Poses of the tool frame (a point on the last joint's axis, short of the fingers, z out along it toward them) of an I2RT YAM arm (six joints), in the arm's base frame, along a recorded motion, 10 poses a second.
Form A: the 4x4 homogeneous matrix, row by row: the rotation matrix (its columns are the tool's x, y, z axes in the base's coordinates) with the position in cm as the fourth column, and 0 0 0 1 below. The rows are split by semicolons.
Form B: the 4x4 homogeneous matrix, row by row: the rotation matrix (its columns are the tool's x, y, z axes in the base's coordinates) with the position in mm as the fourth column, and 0 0 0 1 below. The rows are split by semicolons. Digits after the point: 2 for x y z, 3 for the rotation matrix.
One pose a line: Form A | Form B
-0.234, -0.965, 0.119, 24.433; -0.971, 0.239, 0.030, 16.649; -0.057, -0.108, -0.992, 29.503; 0, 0, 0, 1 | -0.234, -0.965, 0.119, 244.33; -0.971, 0.239, 0.030, 166.49; -0.057, -0.108, -0.992, 295.03; 0, 0, 0, 1
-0.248, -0.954, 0.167, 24.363; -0.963, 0.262, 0.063, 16.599; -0.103, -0.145, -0.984, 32.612; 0, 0, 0, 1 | -0.248, -0.954, 0.167, 243.63; -0.963, 0.262, 0.063, 165.99; -0.103, -0.145, -0.984, 326.12; 0, 0, 0, 1
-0.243, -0.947, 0.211, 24.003; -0.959, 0.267, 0.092, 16.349; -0.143, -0.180, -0.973, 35.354; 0, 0, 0, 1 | -0.243, -0.947, 0.211, 240.03; -0.959, 0.267, 0.092, 163.49; -0.143, -0.180, -0.973, 353.54; 0, 0, 0, 1
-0.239, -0.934, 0.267, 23.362; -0.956, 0.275, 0.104, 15.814; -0.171, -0.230, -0.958, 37.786; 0, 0, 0, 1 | -0.239, -0.934, 0.267, 233.62; -0.956, 0.275, 0.104, 158.14; -0.171, -0.230, -0.958, 377.86; 0, 0, 0, 1
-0.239, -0.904, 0.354, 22.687; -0.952, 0.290, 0.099, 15.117; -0.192, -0.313, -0.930, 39.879; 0, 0, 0, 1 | -0.239, -0.904, 0.354, 226.87; -0.952, 0.290, 0.099, 151.17; -0.192, -0.313, -0.930, 398.79; 0, 0, 0, 1
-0.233, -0.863, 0.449, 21.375; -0.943, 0.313, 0.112, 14.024; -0.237, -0.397, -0.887, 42.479; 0, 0, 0, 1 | -0.233, -0.863, 0.449, 213.75; -0.943, 0.313, 0.112, 140.24; -0.237, -0.397, -0.887, 424.79; 0, 0, 0, 1
